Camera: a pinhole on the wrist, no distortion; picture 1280 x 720 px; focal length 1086.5 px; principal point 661.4 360.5 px. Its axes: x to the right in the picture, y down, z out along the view. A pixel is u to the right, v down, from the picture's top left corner.
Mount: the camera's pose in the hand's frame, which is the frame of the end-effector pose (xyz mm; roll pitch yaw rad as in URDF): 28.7 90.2 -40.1 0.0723 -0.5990 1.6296
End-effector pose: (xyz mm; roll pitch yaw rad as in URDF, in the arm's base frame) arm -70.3 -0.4 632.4 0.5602 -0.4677 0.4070
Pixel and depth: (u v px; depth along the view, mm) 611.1 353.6 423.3
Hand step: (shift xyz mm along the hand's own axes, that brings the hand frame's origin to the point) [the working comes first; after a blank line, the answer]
In the camera's frame: -19.6 -2.7 423.3

76.8 -161.5 297.4
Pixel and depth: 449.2 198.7 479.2
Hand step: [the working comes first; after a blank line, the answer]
In the camera's frame: -93.6 -71.4 479.2

154.5 -246.9 297.6
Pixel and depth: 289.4 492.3 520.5
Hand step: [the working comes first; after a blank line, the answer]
In the camera's frame: -178.2 63.1 520.5

29.4 -353.0 291.9
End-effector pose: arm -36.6 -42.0 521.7 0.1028 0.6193 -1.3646
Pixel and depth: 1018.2 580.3 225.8
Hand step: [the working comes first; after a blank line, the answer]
In the camera's frame: 74.2 45.7 225.8

3.5 21.0 190.4
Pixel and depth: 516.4 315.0 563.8
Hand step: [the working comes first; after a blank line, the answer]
In the camera's frame: -75.2 -23.6 563.8

115.1 -283.6 380.5
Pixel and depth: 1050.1 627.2 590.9
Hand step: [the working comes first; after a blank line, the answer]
In the camera's frame: 211.4 145.0 590.9

-63.5 -79.1 574.5
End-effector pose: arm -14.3 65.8 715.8 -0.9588 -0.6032 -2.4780
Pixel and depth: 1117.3 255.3 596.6
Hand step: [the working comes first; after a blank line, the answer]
In the camera's frame: 250.3 -57.8 596.6

136.7 -30.1 589.0
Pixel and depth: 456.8 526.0 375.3
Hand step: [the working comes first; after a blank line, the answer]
In the camera's frame: -70.7 57.2 375.3

14.8 -182.8 232.6
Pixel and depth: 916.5 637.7 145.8
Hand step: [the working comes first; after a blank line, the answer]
In the camera's frame: 34.2 37.2 145.8

5.4 33.5 101.5
